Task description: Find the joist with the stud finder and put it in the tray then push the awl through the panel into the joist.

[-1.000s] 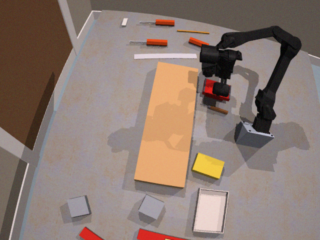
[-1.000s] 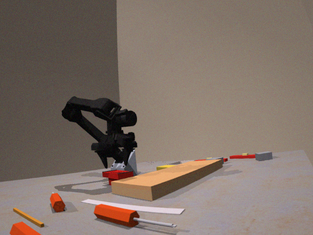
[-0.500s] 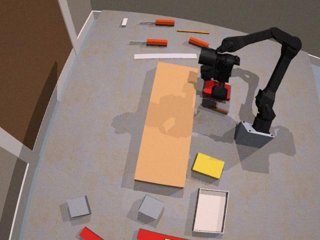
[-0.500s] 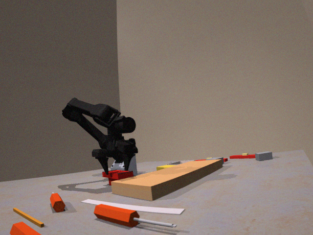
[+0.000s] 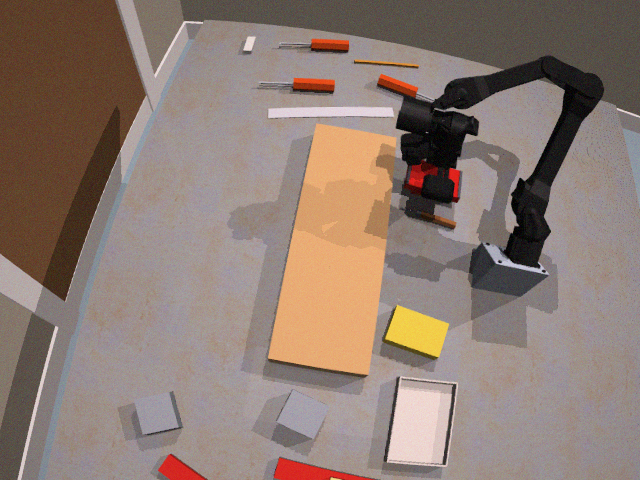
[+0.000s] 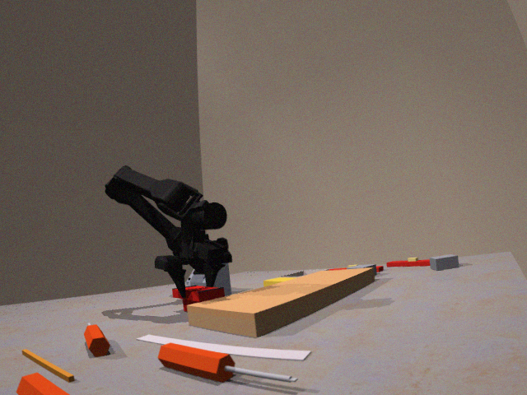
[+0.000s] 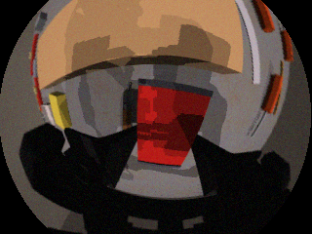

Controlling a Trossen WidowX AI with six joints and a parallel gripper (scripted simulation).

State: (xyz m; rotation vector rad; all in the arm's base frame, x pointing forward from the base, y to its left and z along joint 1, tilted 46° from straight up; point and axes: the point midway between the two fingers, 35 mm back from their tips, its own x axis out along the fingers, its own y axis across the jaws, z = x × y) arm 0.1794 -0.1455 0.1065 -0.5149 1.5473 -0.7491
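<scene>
Now: gripper tip 10 mm short of the brown-handled awl, 70 mm to the right of it and 30 mm above it. The rest, counted from my gripper tip: white strip (240 mm ahead, 170 mm to the right, 40 mm below); then red stud finder (20 mm ahead, 30 mm below); then yellow block (10 mm ahead, 330 mm to the left, 20 mm below).
</scene>
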